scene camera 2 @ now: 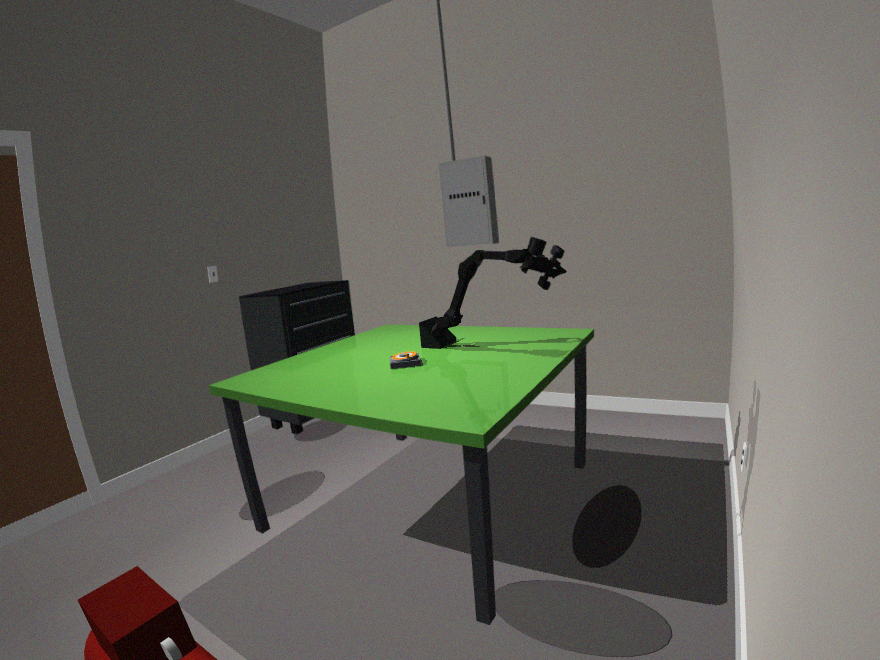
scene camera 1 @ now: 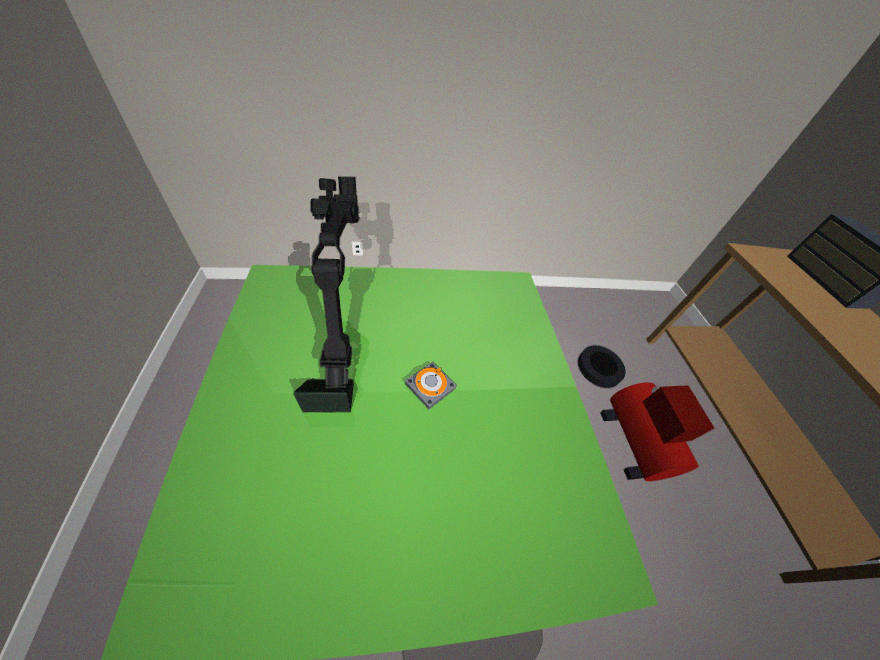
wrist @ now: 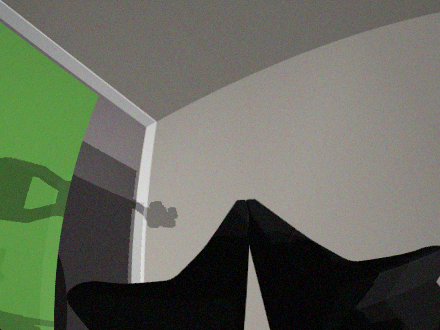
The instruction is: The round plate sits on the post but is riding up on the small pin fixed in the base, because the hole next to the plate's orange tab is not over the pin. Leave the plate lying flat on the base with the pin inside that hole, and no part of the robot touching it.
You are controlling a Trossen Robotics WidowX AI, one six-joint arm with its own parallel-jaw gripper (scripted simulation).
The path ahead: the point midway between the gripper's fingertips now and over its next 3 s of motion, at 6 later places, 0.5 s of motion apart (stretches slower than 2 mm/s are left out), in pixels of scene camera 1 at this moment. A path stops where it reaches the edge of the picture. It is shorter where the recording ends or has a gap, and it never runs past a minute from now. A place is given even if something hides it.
The gripper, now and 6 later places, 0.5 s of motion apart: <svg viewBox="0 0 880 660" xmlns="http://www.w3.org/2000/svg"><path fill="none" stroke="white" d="M313 205L381 253L434 297L449 349L445 368L442 371L438 368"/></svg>
